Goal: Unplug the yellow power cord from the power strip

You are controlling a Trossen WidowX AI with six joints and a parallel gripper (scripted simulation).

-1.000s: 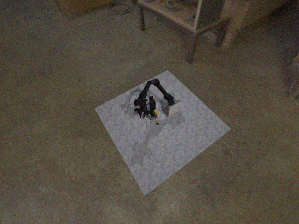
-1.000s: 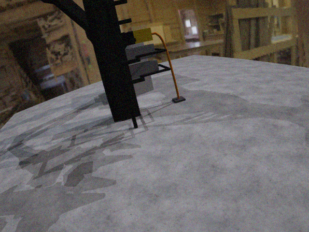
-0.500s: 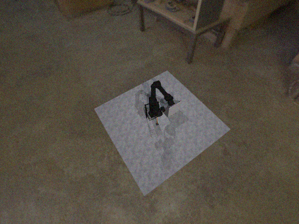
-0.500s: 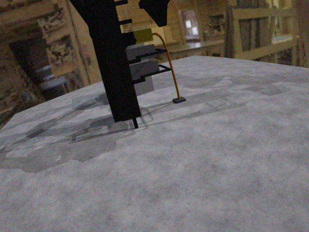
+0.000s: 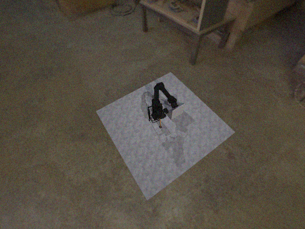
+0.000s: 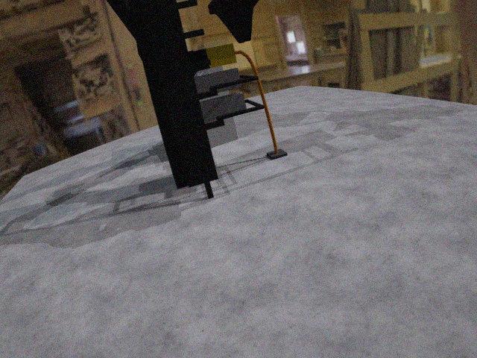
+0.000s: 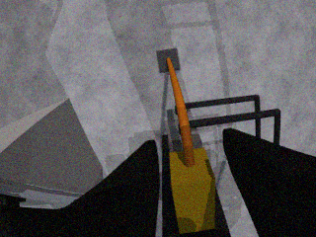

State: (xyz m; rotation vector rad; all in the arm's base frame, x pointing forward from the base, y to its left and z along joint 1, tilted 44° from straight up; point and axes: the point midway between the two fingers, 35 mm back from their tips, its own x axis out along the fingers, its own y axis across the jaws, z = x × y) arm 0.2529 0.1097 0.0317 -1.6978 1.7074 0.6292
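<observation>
The yellow plug is 70 mm to the right of my gripper tip and 10 mm below it. Round my gripper tip: dark block (20 mm to the left, 210 mm below).
</observation>
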